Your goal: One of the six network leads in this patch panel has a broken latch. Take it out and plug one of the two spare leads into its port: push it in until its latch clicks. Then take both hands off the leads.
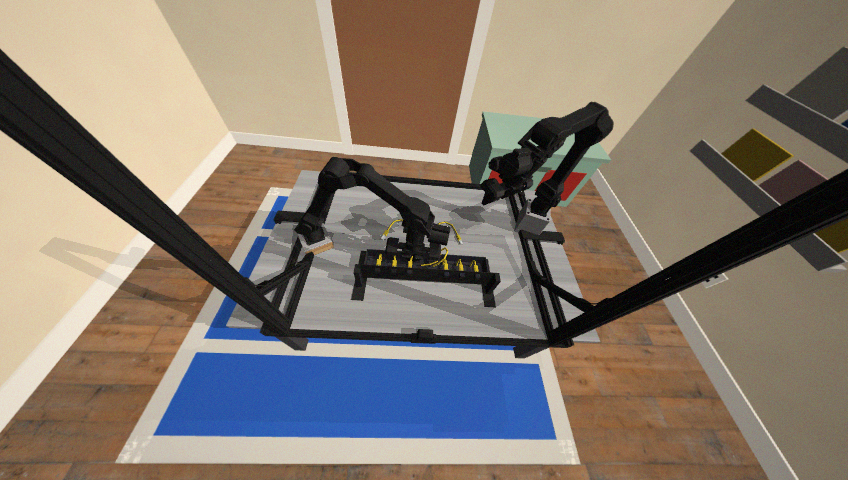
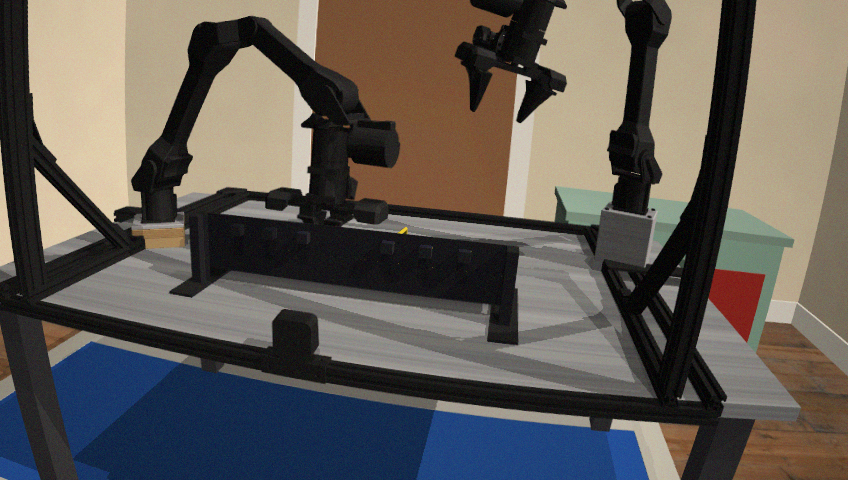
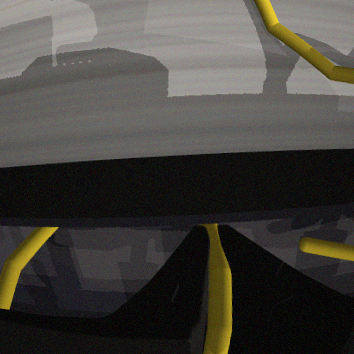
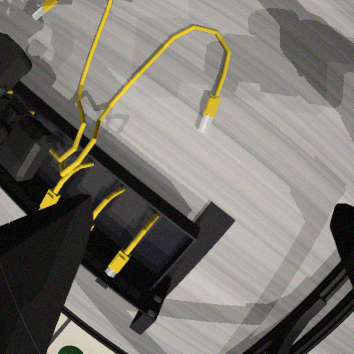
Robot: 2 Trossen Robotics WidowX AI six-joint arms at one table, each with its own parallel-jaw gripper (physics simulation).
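Places are measured from the left arm's base along level axes (x ahead, y left, z up), in centimetres.
Pixels of known places: left gripper, between the fingertips: (image 3: 209, 236) (image 4: 28, 114); right gripper, between the fingertips: (image 1: 492, 201) (image 2: 496, 116) (image 4: 219, 212); left arm's base, origin of its link: (image 1: 314, 236) (image 2: 158, 218); right arm's base, origin of its link: (image 1: 538, 209) (image 2: 630, 209).
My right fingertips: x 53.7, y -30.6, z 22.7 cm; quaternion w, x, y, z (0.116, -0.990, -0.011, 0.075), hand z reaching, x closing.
Note:
For each thing: its top centre in the pictures, then the offset to it from my right fingertips. "pt": a spot on its surface instead.
- black patch panel, centre of its top: (image 2: 350, 223) (image 1: 428, 263) dx -24.3, dy -2.9, dz -16.2 cm
- plugged yellow lead, centre of its top: (image 3: 219, 331) dx -26.6, dy +4.0, dz -19.2 cm
- plug, a spot on its surface: (image 4: 207, 112) (image 1: 459, 238) pt dx -2.3, dy +5.2, dz -25.8 cm
The black patch panel (image 1: 422, 276) (image 2: 374, 271) (image 3: 175, 186) stands across the middle of the grey table with six yellow leads plugged into it. My left gripper (image 1: 416, 252) (image 2: 327, 216) (image 3: 209, 236) reaches down behind the panel near its middle. It is shut on one plugged yellow lead (image 3: 219, 281), with the cable pinched between the two black fingers. Two spare leads lie on the table behind the panel, one plug (image 1: 459, 239) (image 4: 207, 112) to the right and one plug (image 1: 384, 234) (image 4: 42, 8) to the left. My right gripper (image 1: 489, 197) (image 2: 500, 111) hangs high above the table's back right, open and empty.
A black frame (image 1: 413, 335) runs around the table, with a small black block (image 2: 294, 330) on its front rail. A green cabinet (image 1: 498, 138) stands behind the right arm's base. Neighbouring leads (image 3: 17, 267) (image 3: 323, 247) sit close on both sides of the held one.

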